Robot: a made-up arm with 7 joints. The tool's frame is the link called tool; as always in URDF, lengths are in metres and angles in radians. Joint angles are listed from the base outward. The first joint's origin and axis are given. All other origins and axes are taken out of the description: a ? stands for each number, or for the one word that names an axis. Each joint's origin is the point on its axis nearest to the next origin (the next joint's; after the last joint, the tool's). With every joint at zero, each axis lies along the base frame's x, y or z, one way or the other. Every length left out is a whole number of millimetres.
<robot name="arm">
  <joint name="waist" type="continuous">
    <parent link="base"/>
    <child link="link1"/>
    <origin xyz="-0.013 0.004 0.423"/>
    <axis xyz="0 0 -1"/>
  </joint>
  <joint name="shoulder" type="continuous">
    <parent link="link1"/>
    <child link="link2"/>
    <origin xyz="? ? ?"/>
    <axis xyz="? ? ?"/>
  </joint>
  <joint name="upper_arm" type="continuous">
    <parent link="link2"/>
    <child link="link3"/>
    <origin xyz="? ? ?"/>
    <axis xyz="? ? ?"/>
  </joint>
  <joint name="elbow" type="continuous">
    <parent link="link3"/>
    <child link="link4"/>
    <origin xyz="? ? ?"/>
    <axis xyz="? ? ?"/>
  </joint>
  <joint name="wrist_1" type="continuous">
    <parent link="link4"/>
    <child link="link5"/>
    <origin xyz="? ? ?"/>
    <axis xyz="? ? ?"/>
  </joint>
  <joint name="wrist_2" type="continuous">
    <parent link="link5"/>
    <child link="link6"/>
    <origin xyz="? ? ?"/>
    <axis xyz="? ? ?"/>
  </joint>
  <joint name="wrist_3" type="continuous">
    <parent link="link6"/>
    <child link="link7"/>
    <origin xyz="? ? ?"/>
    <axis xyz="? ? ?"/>
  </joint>
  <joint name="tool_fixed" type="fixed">
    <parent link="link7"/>
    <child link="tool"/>
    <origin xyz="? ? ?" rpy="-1.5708 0 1.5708"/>
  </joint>
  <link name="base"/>
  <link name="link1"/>
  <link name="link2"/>
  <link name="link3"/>
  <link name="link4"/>
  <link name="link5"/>
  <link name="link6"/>
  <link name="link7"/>
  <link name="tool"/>
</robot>
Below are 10 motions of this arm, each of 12 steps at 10 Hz.
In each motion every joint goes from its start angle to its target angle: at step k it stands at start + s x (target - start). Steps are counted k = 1, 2, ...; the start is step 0. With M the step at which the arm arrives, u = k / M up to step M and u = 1 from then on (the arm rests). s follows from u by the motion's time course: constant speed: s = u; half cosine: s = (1 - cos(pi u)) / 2; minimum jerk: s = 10 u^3 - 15 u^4 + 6 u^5.
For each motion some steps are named. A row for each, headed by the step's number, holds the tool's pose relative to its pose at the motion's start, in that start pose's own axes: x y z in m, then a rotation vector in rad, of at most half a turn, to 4 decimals.
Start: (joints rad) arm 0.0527 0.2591 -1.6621 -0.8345 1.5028 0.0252 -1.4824
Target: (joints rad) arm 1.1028 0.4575 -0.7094 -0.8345 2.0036 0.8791 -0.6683
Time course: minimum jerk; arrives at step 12
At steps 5, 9, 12:
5: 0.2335 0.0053 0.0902 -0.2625 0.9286 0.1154
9: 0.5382 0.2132 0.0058 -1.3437 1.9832 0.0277
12: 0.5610 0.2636 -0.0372 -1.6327 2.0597 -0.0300

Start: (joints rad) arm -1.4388 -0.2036 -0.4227 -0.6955 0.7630 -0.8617 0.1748
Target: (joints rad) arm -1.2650 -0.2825 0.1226 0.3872 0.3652 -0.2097 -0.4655
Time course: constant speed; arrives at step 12
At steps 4, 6, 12:
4: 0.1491 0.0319 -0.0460 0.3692 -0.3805 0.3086
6: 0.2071 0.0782 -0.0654 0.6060 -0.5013 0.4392
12: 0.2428 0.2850 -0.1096 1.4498 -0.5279 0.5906

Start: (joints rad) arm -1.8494 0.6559 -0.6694 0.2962 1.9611 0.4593 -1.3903
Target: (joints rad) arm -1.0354 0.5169 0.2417 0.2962 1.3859 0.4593 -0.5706
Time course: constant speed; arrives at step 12
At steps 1, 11, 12:
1: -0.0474 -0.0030 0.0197 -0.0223 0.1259 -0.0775
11: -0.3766 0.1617 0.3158 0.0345 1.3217 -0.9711
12: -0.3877 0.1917 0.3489 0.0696 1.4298 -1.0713

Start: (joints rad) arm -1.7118 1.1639 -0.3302 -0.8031 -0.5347 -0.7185 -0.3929
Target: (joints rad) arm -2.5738 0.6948 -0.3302 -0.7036 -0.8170 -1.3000 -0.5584
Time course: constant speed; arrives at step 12
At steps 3, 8, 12:
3: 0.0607 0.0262 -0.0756 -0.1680 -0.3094 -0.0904
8: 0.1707 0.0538 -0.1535 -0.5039 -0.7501 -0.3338
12: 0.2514 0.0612 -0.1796 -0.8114 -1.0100 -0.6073

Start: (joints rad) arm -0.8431 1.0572 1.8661 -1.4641 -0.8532 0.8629 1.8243
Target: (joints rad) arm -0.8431 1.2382 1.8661 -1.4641 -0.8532 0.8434 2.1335
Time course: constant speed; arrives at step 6
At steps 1, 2, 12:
1: -0.0016 -0.0076 0.0141 -0.0245 0.0394 -0.0140
2: -0.0033 -0.0148 0.0284 -0.0482 0.0787 -0.0292
12: -0.0121 -0.0394 0.0867 -0.1347 0.2343 -0.1021

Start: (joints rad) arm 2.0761 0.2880 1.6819 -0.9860 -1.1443 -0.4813 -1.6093
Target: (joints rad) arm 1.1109 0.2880 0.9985 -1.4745 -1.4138 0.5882 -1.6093
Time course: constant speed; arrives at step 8
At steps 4, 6, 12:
4: 0.2899 -0.0403 0.0182 -0.0018 -0.4919 0.2842
6: 0.4269 0.0302 0.0544 0.1085 -0.6518 0.4594
12: 0.5209 0.1542 0.0955 0.2452 -0.7202 0.6541

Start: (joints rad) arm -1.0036 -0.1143 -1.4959 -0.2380 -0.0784 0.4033 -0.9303
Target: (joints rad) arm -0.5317 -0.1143 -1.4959 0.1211 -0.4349 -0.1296 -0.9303
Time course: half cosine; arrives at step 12
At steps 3, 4, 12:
3: -0.0112 -0.0066 -0.0171 -0.0076 0.0169 0.0148
4: -0.0206 -0.0103 -0.0277 -0.0156 0.0279 0.0234
12: -0.1125 -0.0118 -0.0624 -0.1502 0.1079 0.0560

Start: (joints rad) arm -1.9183 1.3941 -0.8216 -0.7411 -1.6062 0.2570 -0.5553
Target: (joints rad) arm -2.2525 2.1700 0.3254 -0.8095 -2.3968 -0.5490 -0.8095
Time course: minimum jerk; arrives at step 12
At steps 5, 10, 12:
5: -0.1730 0.0954 0.0699 -0.2575 -0.0666 -0.1890
10: -0.4550 0.4770 0.1394 -0.8373 -0.0604 -0.6373
12: -0.4643 0.5070 0.1400 -0.8745 -0.0495 -0.6655

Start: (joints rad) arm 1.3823 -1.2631 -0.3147 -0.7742 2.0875 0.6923 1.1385
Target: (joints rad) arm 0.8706 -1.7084 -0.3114 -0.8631 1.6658 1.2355 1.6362
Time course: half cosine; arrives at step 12
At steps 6, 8, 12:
6: 0.1501 -0.1452 -0.2169 0.2374 -0.0203 0.4940
8: 0.2281 -0.1757 -0.3329 0.3087 -0.0551 0.7216
12: 0.2997 -0.1795 -0.4487 0.3491 -0.1095 0.9246

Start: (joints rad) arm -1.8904 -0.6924 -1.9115 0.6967 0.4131 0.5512 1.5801
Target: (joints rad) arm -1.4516 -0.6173 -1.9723 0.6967 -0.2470 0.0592 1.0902
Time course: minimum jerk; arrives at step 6
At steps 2, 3, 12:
2: 0.0292 -0.0263 -0.0221 -0.0185 -0.2253 -0.0343
3: 0.0735 -0.0554 -0.0601 -0.0140 -0.5441 -0.0940
12: 0.1608 -0.0822 -0.1399 0.0663 -1.0883 -0.2573

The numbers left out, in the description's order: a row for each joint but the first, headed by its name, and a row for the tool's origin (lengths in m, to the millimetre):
shoulder: xyz -0.025 -0.042 0, axis 0 1 0
upper_arm: xyz 0.01 0 0.361, axis 0 0 -1
elbow: xyz -0.022 -0.058 0, axis 0 1 0
wrist_1: xyz 0.009 0 0.361, axis 0 0 -1
wrist_2: xyz 0.028 -0.022 0, axis 0 1 0
wrist_3: xyz -0.025 0 0.108, axis 0 0 -1
tool: xyz -0.004 -0.027 0

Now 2 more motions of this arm.
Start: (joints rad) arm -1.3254 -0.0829 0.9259 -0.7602 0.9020 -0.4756 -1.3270
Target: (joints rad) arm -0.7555 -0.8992 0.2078 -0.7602 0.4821 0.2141 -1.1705
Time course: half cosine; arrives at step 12
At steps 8, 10, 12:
8: -0.0553 -0.0225 0.4744 -0.5099 0.0141 -0.4204
10: -0.0090 -0.0253 0.5750 -0.6184 -0.0860 -0.4217
12: 0.0119 -0.0258 0.6082 -0.6503 -0.1313 -0.4116

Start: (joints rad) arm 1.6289 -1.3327 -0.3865 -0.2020 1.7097 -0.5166 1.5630
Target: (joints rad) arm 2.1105 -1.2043 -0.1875 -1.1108 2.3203 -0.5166 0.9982
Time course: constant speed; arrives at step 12
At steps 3, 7, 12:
3: -0.0816 -0.0334 -0.0415 0.0499 0.1187 -0.0859
7: -0.2098 -0.0508 -0.0940 0.1483 0.2542 -0.1932
12: -0.3817 -0.0182 -0.1518 0.3278 0.3660 -0.3158

